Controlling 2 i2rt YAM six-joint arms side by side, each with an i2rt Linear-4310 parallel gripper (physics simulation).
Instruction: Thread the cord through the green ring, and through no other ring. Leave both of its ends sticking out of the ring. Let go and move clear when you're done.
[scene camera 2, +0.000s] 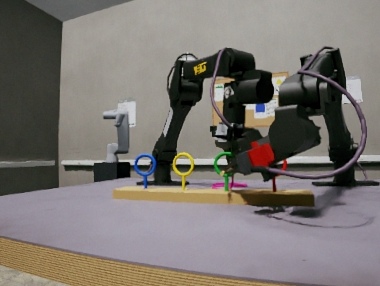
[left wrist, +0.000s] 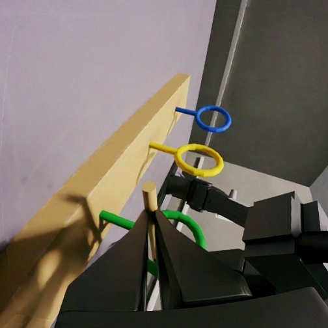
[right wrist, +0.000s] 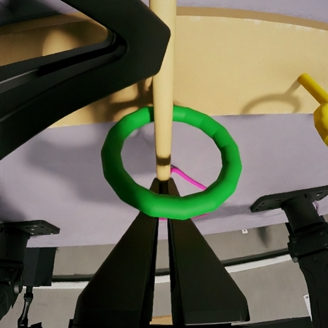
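The green ring (scene camera 2: 216, 163) (left wrist: 192, 227) (right wrist: 232, 162) stands on a post. The cord's stiff tan tip (left wrist: 149, 192) (right wrist: 164, 115) passes through it. The magenta cord (scene camera 2: 242, 185) (right wrist: 187, 178) runs off behind the ring. My right gripper (right wrist: 163, 182) is shut on the rear end of the tan tip, on the ring's far side from scene camera 2. My left gripper (scene camera 2: 232, 169) (left wrist: 150, 216) is shut on the tan tip on the near side, close to the ring. In scene camera 2 its fingers cover part of the ring, and the right fingertips are hidden.
The wooden base bar (scene camera 2: 160, 195) (left wrist: 120, 150) carries the posts. The yellow ring (scene camera 2: 175, 164) (left wrist: 218, 165) and blue ring (scene camera 2: 137, 164) (left wrist: 227, 120) stand at the picture's left in scene camera 2. The red ring (scene camera 2: 285, 166) stands at the right, mostly hidden by the left gripper.
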